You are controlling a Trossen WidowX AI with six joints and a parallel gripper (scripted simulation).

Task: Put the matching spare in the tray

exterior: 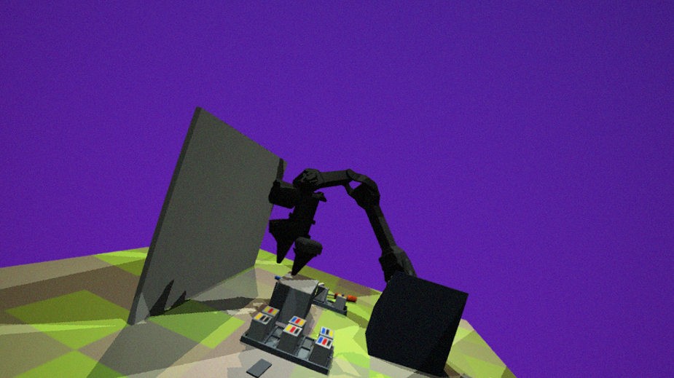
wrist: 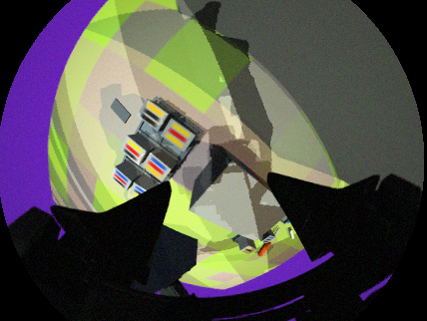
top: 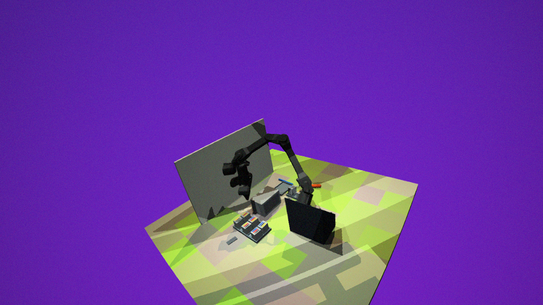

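Now: gripper tip 1 cm short of the small tray, 29 cm to the left of it and 14 cm above it. From my gripper tip the other things lie so: tall grey panel: 22 cm ahead, 9 cm to the right, 8 cm above; then grey mounted unit: 3 cm behind, 8 cm to the right, 9 cm below; then small dark flat piece: 6 cm behind, 22 cm to the left, 14 cm below.
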